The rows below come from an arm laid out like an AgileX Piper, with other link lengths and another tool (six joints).
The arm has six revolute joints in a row. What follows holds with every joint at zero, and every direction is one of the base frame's. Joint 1 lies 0.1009 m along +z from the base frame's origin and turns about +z. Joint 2 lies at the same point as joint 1 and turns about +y. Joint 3 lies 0.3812 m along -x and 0.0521 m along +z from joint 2 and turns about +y. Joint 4 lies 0.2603 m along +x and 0.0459 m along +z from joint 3 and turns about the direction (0.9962, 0, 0.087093). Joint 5 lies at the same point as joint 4 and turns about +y. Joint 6 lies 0.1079 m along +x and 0.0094 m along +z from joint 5 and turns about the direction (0.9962, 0, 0.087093). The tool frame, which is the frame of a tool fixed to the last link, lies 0.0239 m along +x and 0.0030 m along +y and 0.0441 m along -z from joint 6; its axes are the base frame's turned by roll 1.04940, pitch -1.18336 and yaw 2.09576 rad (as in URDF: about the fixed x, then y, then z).
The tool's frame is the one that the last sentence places.
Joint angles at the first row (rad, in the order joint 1, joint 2, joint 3, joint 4, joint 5, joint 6):
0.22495, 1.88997, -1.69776, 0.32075, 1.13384, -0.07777
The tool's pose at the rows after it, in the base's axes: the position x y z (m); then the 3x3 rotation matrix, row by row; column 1 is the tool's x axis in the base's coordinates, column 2 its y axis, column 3 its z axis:
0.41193, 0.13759, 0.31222; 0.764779, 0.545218, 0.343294; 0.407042, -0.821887, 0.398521; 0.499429, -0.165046, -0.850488
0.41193, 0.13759, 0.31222; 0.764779, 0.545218, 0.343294; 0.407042, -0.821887, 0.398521; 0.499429, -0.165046, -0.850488
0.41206, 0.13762, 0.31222; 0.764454, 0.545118, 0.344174; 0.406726, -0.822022, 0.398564; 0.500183, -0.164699, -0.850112
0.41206, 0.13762, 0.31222; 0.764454, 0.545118, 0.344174; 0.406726, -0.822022, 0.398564; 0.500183, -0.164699, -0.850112
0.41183, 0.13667, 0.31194; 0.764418, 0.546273, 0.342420; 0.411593, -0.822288, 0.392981; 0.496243, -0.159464, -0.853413
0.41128, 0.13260, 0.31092; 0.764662, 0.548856, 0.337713; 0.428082, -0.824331, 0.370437; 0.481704, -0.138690, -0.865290
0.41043, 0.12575, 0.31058; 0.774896, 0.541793, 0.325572; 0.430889, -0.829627, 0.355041; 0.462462, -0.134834, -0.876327
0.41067, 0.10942, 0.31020; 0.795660, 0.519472, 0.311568; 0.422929, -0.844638, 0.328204; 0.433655, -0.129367, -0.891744
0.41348, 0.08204, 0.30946; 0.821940, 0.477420, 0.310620; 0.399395, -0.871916, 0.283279; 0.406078, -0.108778, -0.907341
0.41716, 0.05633, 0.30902; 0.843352, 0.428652, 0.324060; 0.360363, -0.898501, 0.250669; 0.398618, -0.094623, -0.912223
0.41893, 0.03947, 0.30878; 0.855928, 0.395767, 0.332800; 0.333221, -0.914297, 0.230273; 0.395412, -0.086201, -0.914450
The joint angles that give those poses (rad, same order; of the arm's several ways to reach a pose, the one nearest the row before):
0.22494, 1.88996, -1.69774, 0.32076, 1.13382, -0.07778
0.22494, 1.88996, -1.69774, 0.32076, 1.13382, -0.07778
0.22495, 1.88996, -1.69776, 0.32075, 1.13287, -0.07777
0.22495, 1.88996, -1.69776, 0.32075, 1.13287, -0.07777
0.22495, 1.88998, -1.69778, 0.31386, 1.13589, -0.07776
0.22399, 1.88997, -1.69775, 0.28684, 1.14589, -0.07667
0.21241, 1.88998, -1.69779, 0.27430, 1.16574, -0.07554
0.18007, 1.88996, -1.69775, 0.25647, 1.19524, -0.07554
0.12481, 1.88998, -1.69779, 0.22489, 1.21774, -0.07552
0.06830, 1.88996, -1.69774, 0.20806, 1.22055, -0.07469
0.03097, 1.88998, -1.69779, 0.19872, 1.22104, -0.07467

